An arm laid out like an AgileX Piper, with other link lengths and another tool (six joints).
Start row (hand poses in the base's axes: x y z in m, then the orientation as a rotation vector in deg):
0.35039, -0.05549, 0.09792, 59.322, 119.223, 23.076
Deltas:
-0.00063, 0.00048, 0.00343, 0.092, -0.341, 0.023
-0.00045, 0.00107, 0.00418, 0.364, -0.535, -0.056
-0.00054, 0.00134, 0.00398, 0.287, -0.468, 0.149
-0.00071, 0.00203, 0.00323, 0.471, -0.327, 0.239
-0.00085, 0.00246, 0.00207, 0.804, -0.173, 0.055
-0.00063, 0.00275, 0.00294, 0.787, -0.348, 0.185
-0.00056, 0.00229, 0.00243, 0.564, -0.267, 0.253
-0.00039, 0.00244, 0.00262, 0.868, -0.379, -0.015
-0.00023, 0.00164, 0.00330, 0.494, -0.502, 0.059
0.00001, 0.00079, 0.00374, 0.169, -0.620, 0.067
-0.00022, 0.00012, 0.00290, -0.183, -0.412, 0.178
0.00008, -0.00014, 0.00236, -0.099, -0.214, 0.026
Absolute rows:
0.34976, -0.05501, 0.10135, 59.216, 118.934, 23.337
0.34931, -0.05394, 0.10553, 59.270, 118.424, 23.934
0.34877, -0.05260, 0.10951, 59.101, 118.094, 24.522
0.34806, -0.05057, 0.11274, 59.008, 117.937, 25.290
0.34721, -0.04811, 0.11481, 59.357, 117.794, 26.254
0.34658, -0.04536, 0.11775, 59.491, 117.570, 27.342
0.34602, -0.04307, 0.12018, 59.459, 117.464, 28.190
0.34563, -0.04063, 0.12280, 59.817, 117.075, 29.274
0.34540, -0.03899, 0.12610, 59.824, 116.641, 30.046
0.34541, -0.03820, 0.12984, 59.575, 116.129, 30.523
0.34519, -0.03808, 0.13274, 59.105, 115.892, 30.594
0.34527, -0.03822, 0.13510, 58.923, 115.728, 30.592

